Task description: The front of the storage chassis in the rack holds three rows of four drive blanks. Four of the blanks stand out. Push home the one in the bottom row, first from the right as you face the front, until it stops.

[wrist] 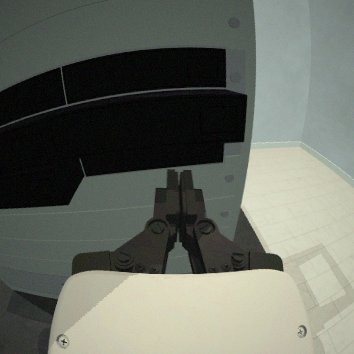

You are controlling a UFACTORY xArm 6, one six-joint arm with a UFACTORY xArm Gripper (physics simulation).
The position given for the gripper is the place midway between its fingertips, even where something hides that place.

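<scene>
The gripper point(177, 185) visible. Rack point(104, 104) visible too.
</scene>
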